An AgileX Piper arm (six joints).
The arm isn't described. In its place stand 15 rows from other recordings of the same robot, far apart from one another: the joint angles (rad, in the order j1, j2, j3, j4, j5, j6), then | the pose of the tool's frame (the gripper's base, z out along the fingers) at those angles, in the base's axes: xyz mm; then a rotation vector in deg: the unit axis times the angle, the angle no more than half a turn.
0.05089, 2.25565, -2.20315, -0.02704, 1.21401, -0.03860 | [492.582 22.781 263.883 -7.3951 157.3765 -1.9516]
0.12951, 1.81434, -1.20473, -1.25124, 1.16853, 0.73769 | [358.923 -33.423 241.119 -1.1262 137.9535 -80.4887]
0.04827, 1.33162, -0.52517, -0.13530, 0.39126, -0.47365 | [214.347 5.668 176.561 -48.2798 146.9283 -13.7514]
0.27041, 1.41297, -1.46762, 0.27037, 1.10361, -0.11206 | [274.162 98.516 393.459 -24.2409 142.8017 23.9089]
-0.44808, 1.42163, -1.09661, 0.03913, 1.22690, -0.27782 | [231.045 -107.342 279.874 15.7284 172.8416 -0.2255]
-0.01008, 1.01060, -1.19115, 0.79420, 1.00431, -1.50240 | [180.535 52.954 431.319 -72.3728 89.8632 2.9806]
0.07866, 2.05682, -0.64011, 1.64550, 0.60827, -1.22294 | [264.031 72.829 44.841 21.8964 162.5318 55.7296]
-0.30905, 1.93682, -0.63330, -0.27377, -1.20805, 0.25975 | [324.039 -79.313 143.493 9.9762 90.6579 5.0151]
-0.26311, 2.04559, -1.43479, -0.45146, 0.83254, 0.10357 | [392.454 -136.121 167.104 7.9833 166.4527 -32.1153]
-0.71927, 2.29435, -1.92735, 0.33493, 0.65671, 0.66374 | [401.532 -327.378 190.631 101.2737 100.1081 19.5513]
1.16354, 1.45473, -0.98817, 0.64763, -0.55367, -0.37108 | [158.305 294.100 342.319 -26.9636 85.0342 48.8210]
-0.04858, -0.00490, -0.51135, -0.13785, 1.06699, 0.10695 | [-8.155 -10.567 280.567 9.4999 115.8674 -7.3224]
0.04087, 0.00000, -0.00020, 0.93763, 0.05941, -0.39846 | [56.019 6.650 210.150 19.5490 86.0049 28.5526]
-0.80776, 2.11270, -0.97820, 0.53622, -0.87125, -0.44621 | [253.683 -316.760 118.024 54.5845 95.3082 -56.1094]
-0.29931, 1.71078, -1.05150, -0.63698, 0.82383, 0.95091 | [297.208 -133.274 201.382 65.2386 144.1395 -34.0740]
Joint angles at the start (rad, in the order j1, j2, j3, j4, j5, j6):
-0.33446 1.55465 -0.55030 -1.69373 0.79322 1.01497
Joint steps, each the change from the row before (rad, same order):
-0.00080 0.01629 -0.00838 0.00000 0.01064 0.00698
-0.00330 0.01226 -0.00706 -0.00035 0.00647 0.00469
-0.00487 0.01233 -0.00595 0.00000 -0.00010 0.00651
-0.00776 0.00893 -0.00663 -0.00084 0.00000 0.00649
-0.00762 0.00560 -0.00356 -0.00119 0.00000 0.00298
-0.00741 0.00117 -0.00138 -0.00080 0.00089 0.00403
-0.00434 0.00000 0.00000 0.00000 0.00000 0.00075
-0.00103 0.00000 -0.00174 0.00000 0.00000 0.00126
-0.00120 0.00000 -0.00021 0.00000 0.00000 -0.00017
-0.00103 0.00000 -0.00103 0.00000 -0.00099 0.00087
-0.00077 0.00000 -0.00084 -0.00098 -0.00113 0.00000
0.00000 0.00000 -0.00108 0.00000 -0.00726 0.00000
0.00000 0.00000 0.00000 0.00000 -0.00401 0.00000
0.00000 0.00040 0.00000 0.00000 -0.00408 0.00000
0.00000 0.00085 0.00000 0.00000 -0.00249 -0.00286
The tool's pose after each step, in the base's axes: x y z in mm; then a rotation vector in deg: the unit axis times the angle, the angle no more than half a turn. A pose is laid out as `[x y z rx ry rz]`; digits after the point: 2 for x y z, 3 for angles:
[216.13 -144.17 172.77 -3.715 145.169 -81.352]
[217.46 -145.94 171.55 -3.158 145.362 -81.771]
[218.61 -147.66 169.66 -2.562 145.707 -81.687]
[219.35 -150.04 168.79 -1.666 145.853 -81.721]
[219.29 -152.10 168.14 -1.052 146.036 -81.837]
[218.50 -153.91 168.21 -0.242 146.062 -81.996]
[217.83 -154.85 168.21 0.129 146.136 -82.070]
[218.06 -155.23 168.57 0.357 146.031 -82.078]
[217.92 -155.51 168.61 0.440 146.047 -82.108]
[218.03 -155.77 168.77 0.586 146.003 -82.046]
[218.21 -155.97 168.92 0.568 145.956 -82.012]
[218.83 -155.73 168.73 0.399 145.984 -81.487]
[219.04 -155.54 168.50 0.284 146.034 -81.193]
[219.27 -155.36 168.16 0.155 146.106 -80.890]
[219.44 -155.25 167.80 -0.154 146.243 -80.760]

